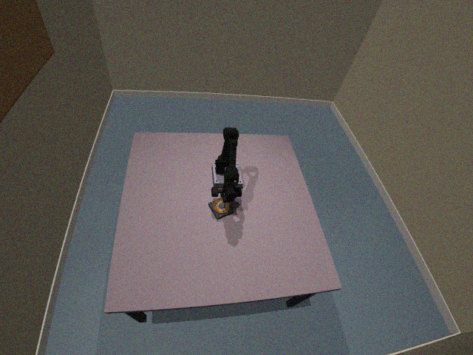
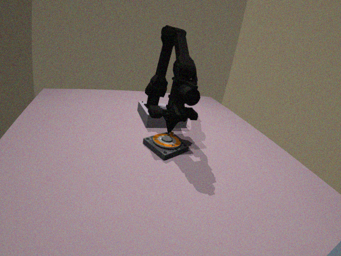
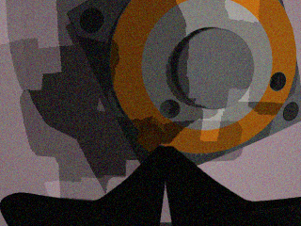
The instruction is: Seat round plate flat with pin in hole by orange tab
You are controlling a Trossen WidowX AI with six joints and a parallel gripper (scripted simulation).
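The dark grey square base lies 40 mm ahead of my gripper tip, 30 mm to the right of it and 20 mm below it.
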